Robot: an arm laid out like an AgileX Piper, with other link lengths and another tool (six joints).
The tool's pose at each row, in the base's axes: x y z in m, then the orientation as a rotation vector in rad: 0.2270, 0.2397, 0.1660, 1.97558, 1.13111, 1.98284; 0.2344, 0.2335, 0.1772, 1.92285, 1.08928, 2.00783; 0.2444, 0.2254, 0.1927, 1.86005, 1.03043, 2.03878; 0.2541, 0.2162, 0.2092, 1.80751, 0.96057, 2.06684; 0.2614, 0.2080, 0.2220, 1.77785, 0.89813, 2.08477; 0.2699, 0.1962, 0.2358, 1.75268, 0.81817, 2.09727; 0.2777, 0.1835, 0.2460, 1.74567, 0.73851, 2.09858; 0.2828, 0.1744, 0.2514, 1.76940, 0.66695, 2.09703; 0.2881, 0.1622, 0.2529, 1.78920, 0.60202, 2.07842; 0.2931, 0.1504, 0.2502, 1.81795, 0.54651, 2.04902; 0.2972, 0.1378, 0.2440, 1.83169, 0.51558, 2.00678
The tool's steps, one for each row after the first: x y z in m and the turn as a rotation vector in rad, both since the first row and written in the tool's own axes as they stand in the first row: 0.0045, 0.0138, 0.0026, -0.04749, 0.02038, -0.01475; 0.0111, 0.0325, 0.0063, -0.10940, 0.04549, -0.02845; 0.0179, 0.0525, 0.0091, -0.17406, 0.06618, -0.03261; 0.0226, 0.0686, 0.0106, -0.22508, 0.07670, -0.02719; 0.0259, 0.0883, 0.0116, -0.28636, 0.08077, -0.01542; 0.0258, 0.1064, 0.0121, -0.34110, 0.07324, 0.00411; 0.0243, 0.1180, 0.0122, -0.37590, 0.05724, 0.04070; 0.0178, 0.1297, 0.0118, -0.41175, 0.03156, 0.06590; 0.0082, 0.1387, 0.0118, -0.43920, -0.00267, 0.08978; -0.0045, 0.1458, 0.0112, -0.46176, -0.03961, 0.09053
